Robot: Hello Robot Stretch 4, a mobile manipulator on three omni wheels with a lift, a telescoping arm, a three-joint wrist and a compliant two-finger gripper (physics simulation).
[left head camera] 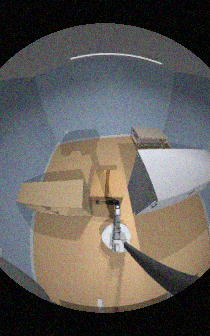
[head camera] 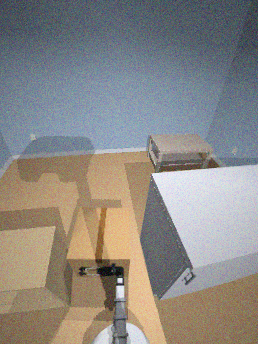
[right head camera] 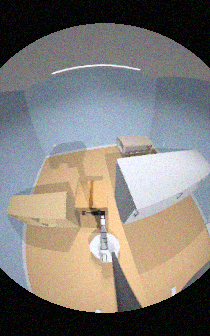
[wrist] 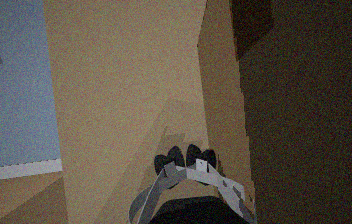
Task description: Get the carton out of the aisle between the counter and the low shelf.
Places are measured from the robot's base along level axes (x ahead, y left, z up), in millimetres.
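Where they show: gripper, fingertip midpoint: (left head camera: 95, 201) (head camera: 78, 271) (right head camera: 81, 212) (wrist: 184, 158).
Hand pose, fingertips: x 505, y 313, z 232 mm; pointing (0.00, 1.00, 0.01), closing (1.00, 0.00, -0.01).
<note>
After its pixels a point has its place.
The carton (head camera: 116, 235) @[x 721, y 28, z 378 mm] (left head camera: 114, 187) @[x 672, y 40, z 378 mm] (right head camera: 98, 197) @[x 682, y 40, z 378 mm], an orange-tan box with a brown tape stripe, stands in the aisle between the low tan shelf (head camera: 25, 255) @[x 476, y 565, z 582 mm] (left head camera: 55, 192) @[x 453, y 782, z 582 mm] (right head camera: 42, 202) @[x 486, y 775, z 582 mm] on the left and the white counter (head camera: 215, 215) @[x 540, y -499, z 882 mm] (left head camera: 175, 172) @[x 560, y -588, z 882 mm] (right head camera: 155, 177) @[x 569, y -565, z 882 mm] on the right. My gripper (head camera: 82, 271) @[x 505, y 313, z 232 mm] (left head camera: 98, 202) @[x 505, y 313, z 232 mm] (right head camera: 84, 213) @[x 505, y 313, z 232 mm] (wrist: 184, 158) @[x 505, y 313, z 232 mm] is shut with nothing between its fingertips. It points left towards the shelf, in front of the carton's shaded near face. Contact cannot be told. A pale tan panel fills the middle of the wrist view, with a dark brown surface at its right.
A small low table (head camera: 180, 143) @[x 2214, y -955, z 422 mm] (left head camera: 150, 134) @[x 2104, y -936, z 422 mm] (right head camera: 135, 143) @[x 2027, y -901, z 422 mm] stands by the back wall, behind the counter. A strip of floor (head camera: 137, 275) @[x 542, y -158, z -28 mm] shows between the carton and the counter. My round white base is right in front of the carton. A handle (head camera: 188, 276) @[x 325, y -345, z 668 mm] sticks out from the counter.
</note>
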